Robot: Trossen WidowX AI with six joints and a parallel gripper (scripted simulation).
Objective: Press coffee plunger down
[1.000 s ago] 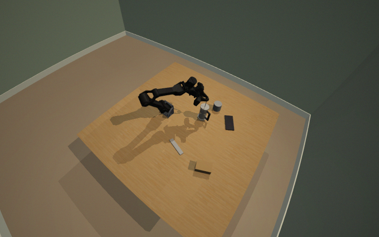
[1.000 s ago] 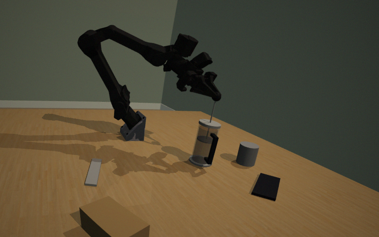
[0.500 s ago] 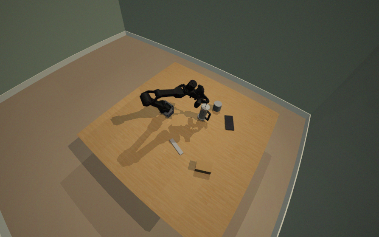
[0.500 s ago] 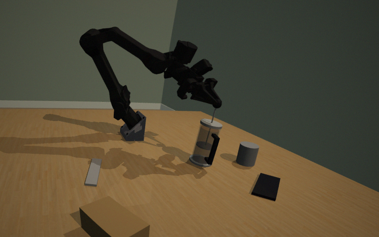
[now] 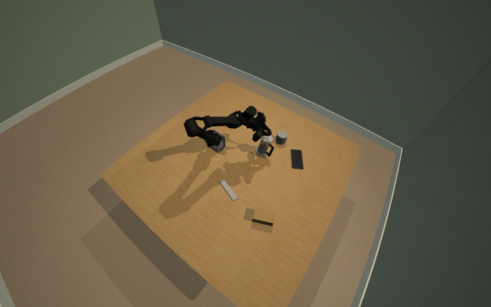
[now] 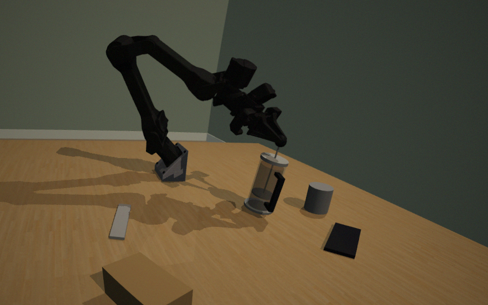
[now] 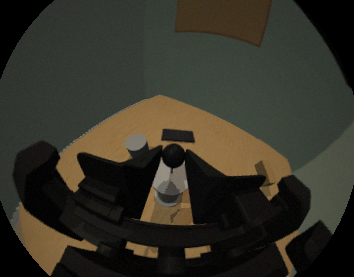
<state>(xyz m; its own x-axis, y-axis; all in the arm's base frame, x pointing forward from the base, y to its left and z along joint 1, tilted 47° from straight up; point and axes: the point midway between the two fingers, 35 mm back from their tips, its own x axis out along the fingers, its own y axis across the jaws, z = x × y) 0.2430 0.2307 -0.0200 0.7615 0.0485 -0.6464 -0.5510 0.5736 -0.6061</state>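
Right now my gripper tip is 90 mm above the glass coffee press and 10 mm to the left of it. Round my gripper tip: grey bar (370 mm to the right, 180 mm below, 10 mm ahead); then grey cylinder (150 mm to the left, 150 mm below, 10 mm ahead); then brown box (360 mm to the right, 270 mm ahead, 160 mm below).
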